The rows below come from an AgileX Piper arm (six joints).
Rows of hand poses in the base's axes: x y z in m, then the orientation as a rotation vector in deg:
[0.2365, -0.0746, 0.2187, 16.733, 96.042, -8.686]
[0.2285, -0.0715, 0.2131, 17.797, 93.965, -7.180]
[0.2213, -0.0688, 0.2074, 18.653, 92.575, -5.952]
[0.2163, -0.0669, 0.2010, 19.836, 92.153, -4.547]
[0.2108, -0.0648, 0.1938, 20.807, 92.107, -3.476]
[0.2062, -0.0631, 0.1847, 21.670, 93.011, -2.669]
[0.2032, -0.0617, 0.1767, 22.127, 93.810, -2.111]
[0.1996, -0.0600, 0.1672, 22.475, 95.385, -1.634]
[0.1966, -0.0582, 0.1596, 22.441, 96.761, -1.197]
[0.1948, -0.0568, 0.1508, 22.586, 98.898, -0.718]
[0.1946, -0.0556, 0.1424, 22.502, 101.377, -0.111]
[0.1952, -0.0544, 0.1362, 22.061, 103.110, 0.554]
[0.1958, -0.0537, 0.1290, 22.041, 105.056, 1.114]
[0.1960, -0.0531, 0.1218, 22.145, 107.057, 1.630]
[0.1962, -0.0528, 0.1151, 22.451, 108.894, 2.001]
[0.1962, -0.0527, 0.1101, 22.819, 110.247, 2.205]
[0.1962, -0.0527, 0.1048, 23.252, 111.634, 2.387]
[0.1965, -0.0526, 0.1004, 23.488, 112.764, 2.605]
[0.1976, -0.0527, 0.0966, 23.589, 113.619, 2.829]
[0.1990, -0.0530, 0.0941, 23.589, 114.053, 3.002]
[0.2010, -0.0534, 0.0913, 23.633, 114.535, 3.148]
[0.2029, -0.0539, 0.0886, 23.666, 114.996, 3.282]
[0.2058, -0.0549, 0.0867, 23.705, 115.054, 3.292]
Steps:
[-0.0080, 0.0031, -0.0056, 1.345, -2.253, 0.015]
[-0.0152, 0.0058, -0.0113, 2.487, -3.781, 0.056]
[-0.0202, 0.0077, -0.0177, 4.065, -4.363, 0.059]
[-0.0257, 0.0098, -0.0249, 5.344, -4.523, 0.036]
[-0.0303, 0.0115, -0.0340, 6.492, -3.708, 0.006]
[-0.0333, 0.0129, -0.0420, 7.219, -2.974, 0.090]
[-0.0369, 0.0146, -0.0515, 7.910, -1.467, 0.259]
[-0.0399, 0.0164, -0.0591, 8.325, -0.164, 0.640]
[-0.0417, 0.0178, -0.0679, 8.953, 1.893, 0.978]
[-0.0419, 0.0190, -0.0763, 9.564, 4.267, 1.558]
[-0.0413, 0.0202, -0.0825, 9.923, 5.890, 2.342]
[-0.0407, 0.0209, -0.0897, 10.480, 7.752, 2.800]
[-0.0405, 0.0215, -0.0969, 11.083, 9.679, 3.149]
[-0.0403, 0.0218, -0.1036, 11.690, 11.466, 3.273]
[-0.0403, 0.0219, -0.1086, 12.172, 12.795, 3.232]
[-0.0403, 0.0219, -0.1139, 12.679, 14.162, 3.138]
[-0.0400, 0.0220, -0.1183, 13.068, 15.266, 3.175]
[-0.0389, 0.0219, -0.1221, 13.355, 16.093, 3.283]
[-0.0375, 0.0216, -0.1246, 13.509, 16.506, 3.403]
[-0.0355, 0.0212, -0.1274, 13.675, 16.971, 3.483]
[-0.0336, 0.0207, -0.1301, 13.825, 17.415, 3.561]
[-0.0307, 0.0197, -0.1320, 13.859, 17.473, 3.545]

